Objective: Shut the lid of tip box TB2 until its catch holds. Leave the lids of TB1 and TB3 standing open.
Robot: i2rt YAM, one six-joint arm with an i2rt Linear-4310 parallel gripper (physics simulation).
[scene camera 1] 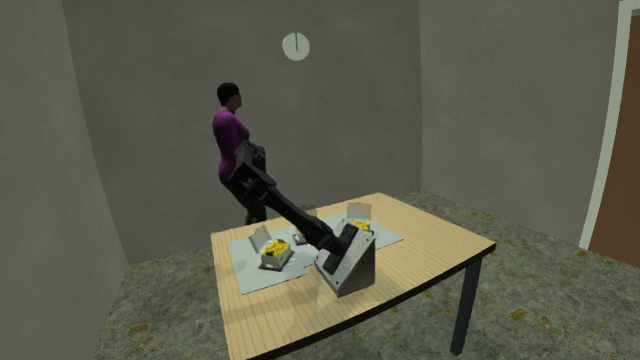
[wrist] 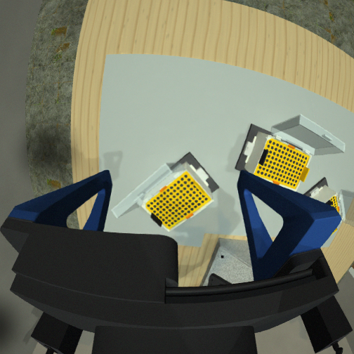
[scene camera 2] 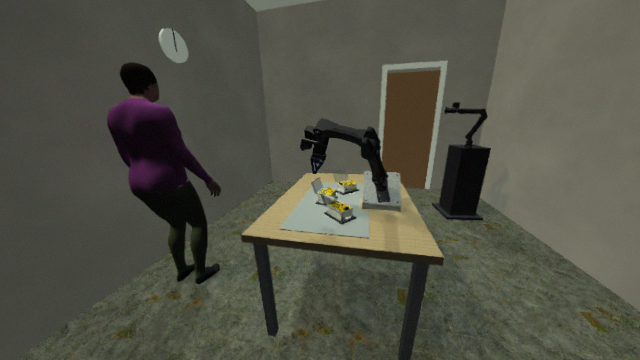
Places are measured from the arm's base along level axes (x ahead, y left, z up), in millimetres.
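Pixels of known places: gripper, fingertip midpoint: (scene camera 2: pixel 315 171); arm's base, origin of the base link: (scene camera 1: pixel 341 248) (scene camera 2: pixel 381 187).
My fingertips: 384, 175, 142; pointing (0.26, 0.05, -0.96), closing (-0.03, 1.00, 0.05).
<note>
For each thing: its middle in the pictures, then the offset to it from my fingertips, as dx, dy, dz. "*": a spot on its surface instead. Level surfaces: height alone.
- Tip box TB2, surface spot: (scene camera 2: pixel 340 211) * -138, +77, -193
- TB3, body centre: (scene camera 2: pixel 326 191) -39, -212, -195
- open lid, surface spot: (scene camera 1: pixel 359 210) * -123, -467, -153
- pale mat, its level: dz -259
- wooden table, its level: dz -262
Tip box TB2 (scene camera 1: pixel 275 254) (scene camera 2: pixel 341 212) (wrist: pixel 179 200) holds yellow tips. Its lid (scene camera 1: pixel 260 238) (wrist: pixel 142 191) stands open, seen nearly edge-on in the wrist view. TB3 (scene camera 2: pixel 327 192) (wrist: pixel 282 162), the middle box, has its lid (scene camera 2: pixel 316 185) (wrist: pixel 310 135) open; the arm partly covers it in scene camera 1. TB1 (scene camera 1: pixel 361 226) (scene camera 2: pixel 346 186) (wrist: pixel 335 202) also has an open lid (scene camera 1: pixel 359 210); my right finger partly covers the box in the wrist view. My gripper (scene camera 2: pixel 315 171) (wrist: pixel 174 177) is open and empty, high above the boxes. It is hidden in scene camera 1.
The boxes stand on a pale mat (scene camera 1: pixel 245 275) (scene camera 2: pixel 305 222) (wrist: pixel 150 95) on the wooden table (scene camera 1: pixel 425 240) (scene camera 2: pixel 270 225) (wrist: pixel 175 30). My metal base (scene camera 1: pixel 360 270) (scene camera 2: pixel 395 200) (wrist: pixel 230 257) is beside it. A person (scene camera 1: pixel 230 135) (scene camera 2: pixel 152 145) stands beyond the table. Another arm stands on a black pedestal (scene camera 2: pixel 465 180).
</note>
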